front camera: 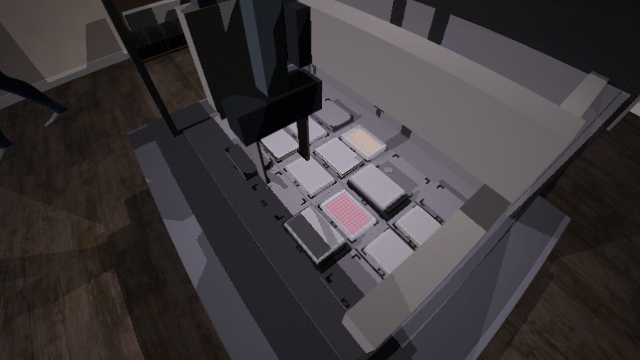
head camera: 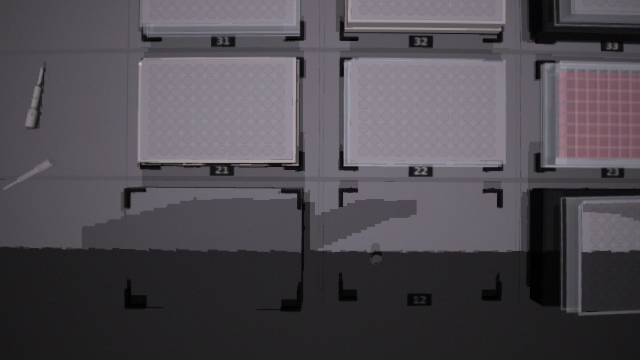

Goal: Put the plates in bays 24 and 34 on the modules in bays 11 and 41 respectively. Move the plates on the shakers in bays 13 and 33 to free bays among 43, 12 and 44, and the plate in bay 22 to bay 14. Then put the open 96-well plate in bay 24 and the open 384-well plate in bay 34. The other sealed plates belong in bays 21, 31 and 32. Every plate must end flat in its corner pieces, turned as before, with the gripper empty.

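Where they show: gripper, fingertip midpoint: [front camera: 284, 166]; robot's base, origin of the base link: [front camera: 227, 154] [head camera: 146, 293].
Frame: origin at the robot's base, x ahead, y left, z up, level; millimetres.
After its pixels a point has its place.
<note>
My gripper [front camera: 285, 170] @(x 276, y 51, z 155 mm) hangs above the left part of the deck, jaws apart with no plate between them; it does not show in the head view. Sealed plates sit in bay 21 [front camera: 279, 144] @(x 80, y 144, z 14 mm) [head camera: 218, 111] @(x 66, y 149, z 14 mm), bay 22 [front camera: 310, 175] @(x 238, y 146, z 14 mm) [head camera: 425, 112] @(x 227, y 149, z 14 mm), bay 31 [head camera: 220, 11] @(x 67, y 227, z 14 mm), bay 32 [front camera: 339, 156] @(x 234, y 257, z 16 mm) [head camera: 425, 9] @(x 227, y 229, z 15 mm), bay 24 [front camera: 388, 251] @(x 534, y 145, z 29 mm) and bay 34 [front camera: 418, 225] @(x 535, y 252, z 29 mm). The shaker plates [front camera: 315, 235] @(x 402, y 38, z 36 mm) [front camera: 378, 186] @(x 394, y 254, z 37 mm) are in bays 13 and 33. The pink 96-well plate [front camera: 348, 214] @(x 396, y 149, z 7 mm) [head camera: 600, 115] @(x 369, y 149, z 12 mm) is in bay 23, the yellow 384-well plate [front camera: 364, 141] @(x 233, y 362, z 14 mm) in bay 42. The modules [front camera: 244, 162] @(x 82, y 21, z 19 mm) [front camera: 332, 114] @(x 73, y 365, z 19 mm) in bays 11 and 41 bear no plate.
Bay 12 holds a small round object [head camera: 376, 257] @(x 191, y 33, z 4 mm). A small grey piece [front camera: 388, 170] @(x 356, y 344, z 1 mm) lies in bay 43. Two thin loose items [head camera: 34, 102] @(x -92, y 159, z 5 mm) [head camera: 29, 174] @(x -96, y 99, z 5 mm) lie left of bay 21. A pale beam [front camera: 425, 275] @(x 625, y -21, z 400 mm) crosses the front view at lower right, partly hiding the deck.
</note>
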